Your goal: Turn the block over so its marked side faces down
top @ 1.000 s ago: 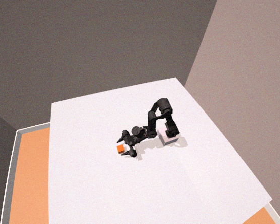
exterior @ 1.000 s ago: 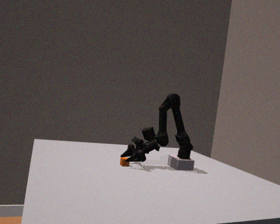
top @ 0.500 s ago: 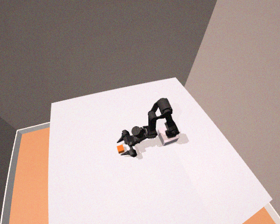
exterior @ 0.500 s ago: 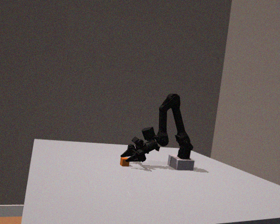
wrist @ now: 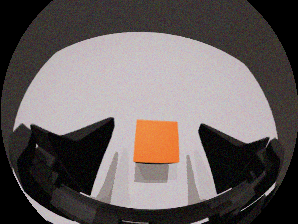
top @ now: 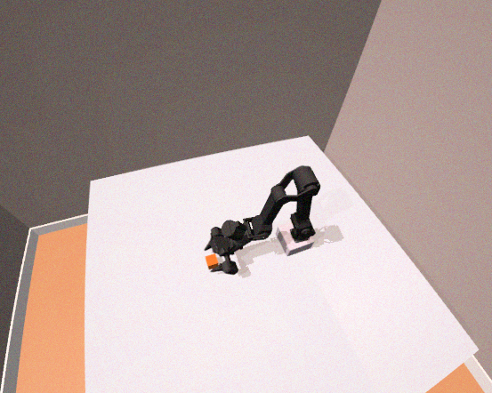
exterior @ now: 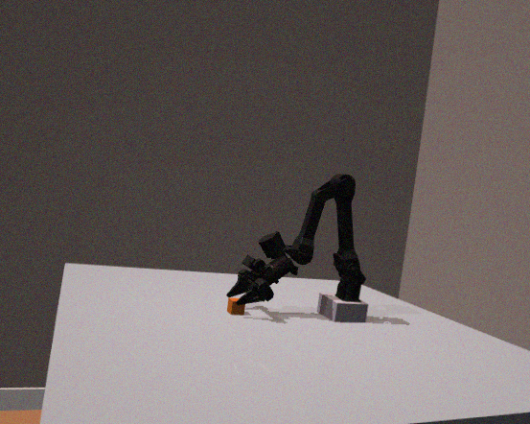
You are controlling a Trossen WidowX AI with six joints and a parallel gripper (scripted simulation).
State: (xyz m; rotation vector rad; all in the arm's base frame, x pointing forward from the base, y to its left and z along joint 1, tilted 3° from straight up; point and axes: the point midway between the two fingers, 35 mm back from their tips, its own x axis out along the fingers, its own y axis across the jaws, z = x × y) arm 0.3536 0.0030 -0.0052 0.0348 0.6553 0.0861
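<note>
The orange block lies 30 mm behind my gripper tip and 20 mm below it.
</note>
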